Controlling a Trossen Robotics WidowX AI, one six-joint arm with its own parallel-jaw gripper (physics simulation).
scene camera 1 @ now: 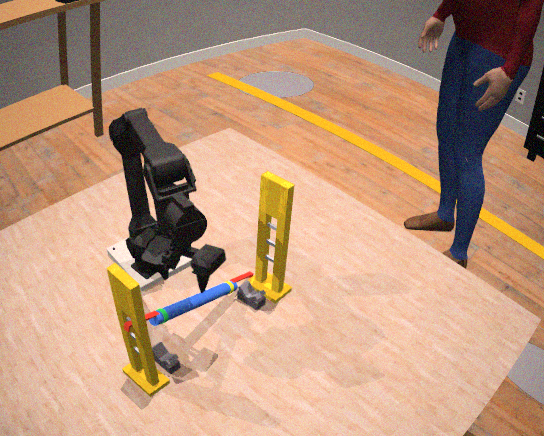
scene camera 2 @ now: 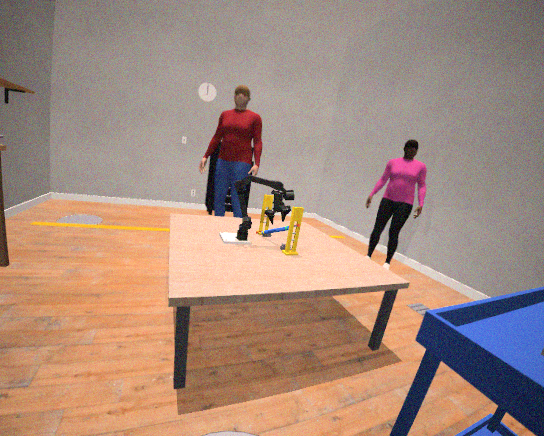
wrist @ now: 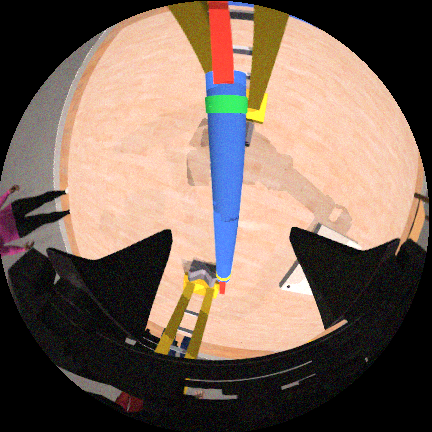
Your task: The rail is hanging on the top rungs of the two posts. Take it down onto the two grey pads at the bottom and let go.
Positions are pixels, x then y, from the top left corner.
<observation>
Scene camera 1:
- my gripper: 184, 285
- blue rail: 162, 315
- grey pad: 255, 299
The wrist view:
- my gripper: 233, 234
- grey pad: 198, 269
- yellow post: 266, 40
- yellow post: 199, 286
</observation>
